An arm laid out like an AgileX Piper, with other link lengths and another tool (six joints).
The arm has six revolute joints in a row. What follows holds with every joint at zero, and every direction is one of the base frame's.
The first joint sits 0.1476 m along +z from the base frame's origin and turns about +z.
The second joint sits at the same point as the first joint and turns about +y.
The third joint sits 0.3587 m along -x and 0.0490 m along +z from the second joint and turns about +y.
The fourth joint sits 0.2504 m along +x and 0.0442 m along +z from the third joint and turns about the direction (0.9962, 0, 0.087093).
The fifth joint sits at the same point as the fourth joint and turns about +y.
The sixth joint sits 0.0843 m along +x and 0.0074 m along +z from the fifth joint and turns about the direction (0.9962, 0, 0.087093).
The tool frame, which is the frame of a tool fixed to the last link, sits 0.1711 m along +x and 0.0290 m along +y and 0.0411 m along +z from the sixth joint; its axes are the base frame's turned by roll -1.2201, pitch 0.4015 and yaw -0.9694 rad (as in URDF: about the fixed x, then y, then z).
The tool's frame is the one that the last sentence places.
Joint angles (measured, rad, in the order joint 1, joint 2, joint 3, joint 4, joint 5, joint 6), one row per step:
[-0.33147, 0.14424, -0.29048, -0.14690, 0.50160, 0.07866]
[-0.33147, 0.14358, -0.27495, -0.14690, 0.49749, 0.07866]
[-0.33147, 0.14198, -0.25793, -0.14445, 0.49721, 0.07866]
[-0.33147, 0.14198, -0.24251, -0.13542, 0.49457, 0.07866]
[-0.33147, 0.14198, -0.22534, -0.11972, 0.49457, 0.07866]
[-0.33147, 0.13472, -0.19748, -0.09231, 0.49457, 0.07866]
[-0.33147, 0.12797, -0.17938, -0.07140, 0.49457, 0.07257]
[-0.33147, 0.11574, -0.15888, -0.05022, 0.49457, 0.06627]
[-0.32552, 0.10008, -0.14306, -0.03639, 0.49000, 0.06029]
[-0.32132, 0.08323, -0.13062, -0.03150, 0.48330, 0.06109]
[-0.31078, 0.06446, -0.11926, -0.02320, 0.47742, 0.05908]
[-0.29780, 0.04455, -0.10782, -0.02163, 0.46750, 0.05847]
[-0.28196, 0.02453, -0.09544, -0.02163, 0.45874, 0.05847]
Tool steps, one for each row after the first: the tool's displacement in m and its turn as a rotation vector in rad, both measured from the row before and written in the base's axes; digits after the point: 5 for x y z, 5 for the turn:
[0.00062, -0.00006, -0.00661, 0.00339, 0.01026, 0.00059]
[0.00032, 0.00016, -0.00816, 0.00719, 0.01354, 0.00055]
[0.00070, 0.00082, -0.00693, 0.01248, 0.00925, 0.00211]
[0.00066, 0.00144, -0.00837, 0.02020, 0.01121, 0.00280]
[0.00019, 0.00284, -0.01240, 0.03229, 0.01067, 0.00437]
[-0.00005, 0.00239, -0.00781, 0.01793, 0.00608, 0.00509]
[-0.00052, 0.00259, -0.00815, 0.01702, 0.00308, 0.00505]
[-0.00044, 0.00275, -0.00428, 0.00628, -0.00667, 0.01006]
[-0.00061, 0.00139, -0.00191, 0.00175, -0.01231, 0.00479]
[-0.00051, 0.00273, -0.00130, 0.00187, -0.01457, 0.01252]
[-0.00047, 0.00236, -0.00029, -0.00461, -0.01782, 0.01362]
[-0.00051, 0.00260, -0.00108, -0.00472, -0.01571, 0.01603]

